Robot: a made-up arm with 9 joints. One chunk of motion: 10 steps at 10 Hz.
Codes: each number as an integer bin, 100 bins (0 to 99) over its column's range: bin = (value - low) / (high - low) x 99, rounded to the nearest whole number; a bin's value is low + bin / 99 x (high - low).
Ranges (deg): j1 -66.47..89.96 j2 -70.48..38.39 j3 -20.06..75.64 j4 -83.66..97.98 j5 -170.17..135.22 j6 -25.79..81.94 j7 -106..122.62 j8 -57.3..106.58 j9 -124.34..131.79
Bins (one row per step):
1: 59 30 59 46 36 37 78 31 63
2: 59 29 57 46 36 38 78 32 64
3: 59 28 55 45 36 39 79 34 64
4: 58 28 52 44 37 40 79 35 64
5: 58 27 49 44 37 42 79 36 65
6: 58 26 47 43 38 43 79 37 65
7: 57 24 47 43 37 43 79 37 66
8: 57 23 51 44 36 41 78 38 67
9: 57 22 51 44 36 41 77 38 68
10: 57 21 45 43 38 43 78 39 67
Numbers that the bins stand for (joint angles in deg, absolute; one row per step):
1: 26.76 -37.49 36.97 0.74 -59.12 14.47 74.12 -5.98 38.65
2: 26.76 -38.59 35.04 0.74 -59.12 15.56 74.12 -4.33 41.24
3: 26.76 -39.69 33.11 -1.10 -59.12 16.65 76.43 -1.02 41.24
4: 25.18 -39.69 30.21 -2.93 -56.03 17.74 76.43 0.64 41.24
5: 25.18 -40.79 27.31 -2.93 -56.03 19.91 76.43 2.29 43.83
6: 25.18 -41.89 25.37 -4.77 -52.95 21.00 76.43 3.95 43.83
7: 23.60 -44.09 25.37 -4.77 -56.03 21.00 76.43 3.95 46.41
8: 23.60 -45.19 29.24 -2.93 -59.12 18.83 74.12 5.60 49.00
9: 23.60 -46.29 29.24 -2.93 -59.12 18.83 71.82 5.60 51.59
10: 23.60 -47.39 23.44 -4.77 -52.95 21.00 74.12 7.26 49.00

